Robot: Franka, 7 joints.
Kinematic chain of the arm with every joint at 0, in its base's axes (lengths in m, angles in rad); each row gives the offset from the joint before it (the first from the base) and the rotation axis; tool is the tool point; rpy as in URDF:
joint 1: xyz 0 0 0.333 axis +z
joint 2: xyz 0 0 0 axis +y
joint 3: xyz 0 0 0.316 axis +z
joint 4: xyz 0.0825 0 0 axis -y
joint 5: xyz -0.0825 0 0.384 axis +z
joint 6: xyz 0 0 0 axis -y
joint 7: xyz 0.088 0 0 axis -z
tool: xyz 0 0 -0.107 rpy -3.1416 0 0
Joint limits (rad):
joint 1: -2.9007..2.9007
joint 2: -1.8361..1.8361
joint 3: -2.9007..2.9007
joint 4: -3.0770..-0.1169
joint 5: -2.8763..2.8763
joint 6: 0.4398..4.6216
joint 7: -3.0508..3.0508
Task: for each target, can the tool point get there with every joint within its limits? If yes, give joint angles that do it. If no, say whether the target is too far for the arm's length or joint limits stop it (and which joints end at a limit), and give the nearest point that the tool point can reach.
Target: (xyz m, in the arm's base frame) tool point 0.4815 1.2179 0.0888
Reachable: no: too far | nearest point 0.3101 0.7843 0.1757 | short by 0.474 m
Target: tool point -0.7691 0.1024 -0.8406
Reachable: no: too far | nearest point -0.5093 0.0802 -0.3066 | short by 0.594 m
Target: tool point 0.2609 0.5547 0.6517
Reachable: yes | joints -1.0415 -0.2039 1.9129 -1.7377 2.1873 1.5344 -0.1967
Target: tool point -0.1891 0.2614 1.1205
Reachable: yes | joints 1.5203 0.1919 1.1353 -0.3904 -0.1150 2.2990 1.9819
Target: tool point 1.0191 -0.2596 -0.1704
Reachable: no: too far | nearest point 0.7499 -0.1910 -0.0374 | short by 0.308 m
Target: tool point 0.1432 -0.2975 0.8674
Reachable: yes | joints 0.7802 -0.8312 -0.5613 -1.1836 2.4069 4.0761 -1.1538
